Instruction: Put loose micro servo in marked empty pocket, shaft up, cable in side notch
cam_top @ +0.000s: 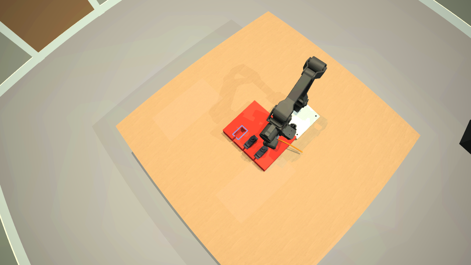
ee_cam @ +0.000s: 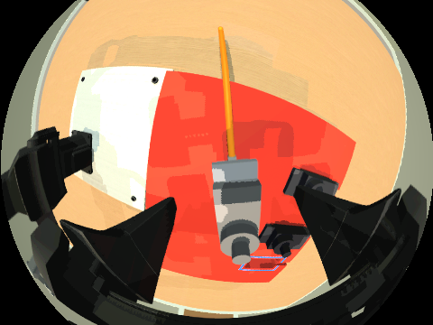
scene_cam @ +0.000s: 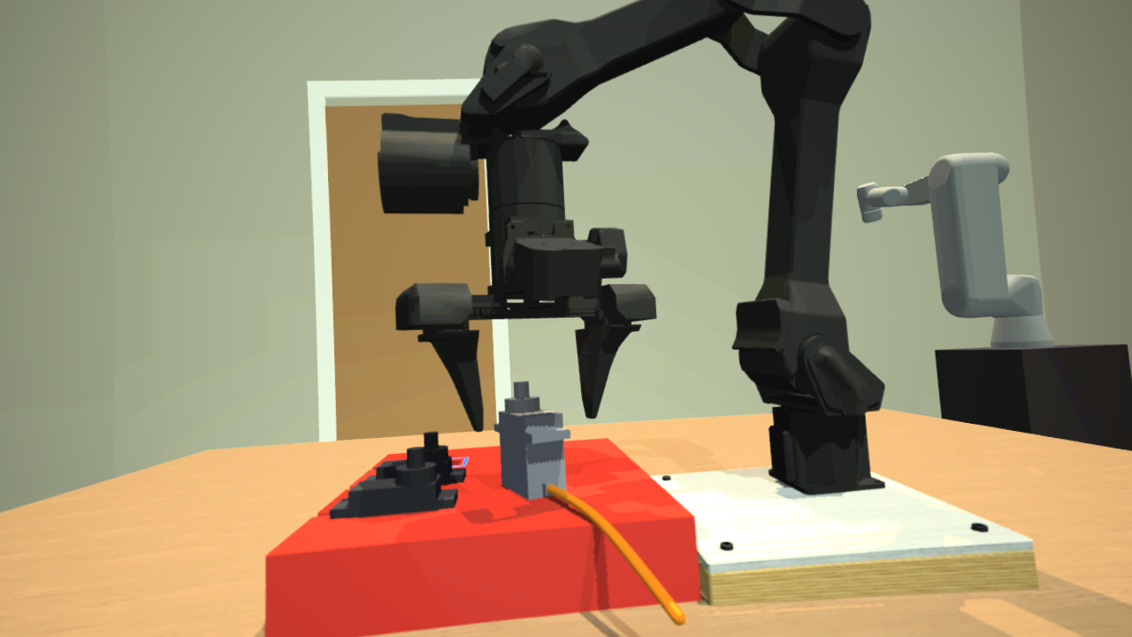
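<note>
The red deck is 70 mm to the right of my gripper tip, 70 mm below it and 10 mm behind it.
</note>
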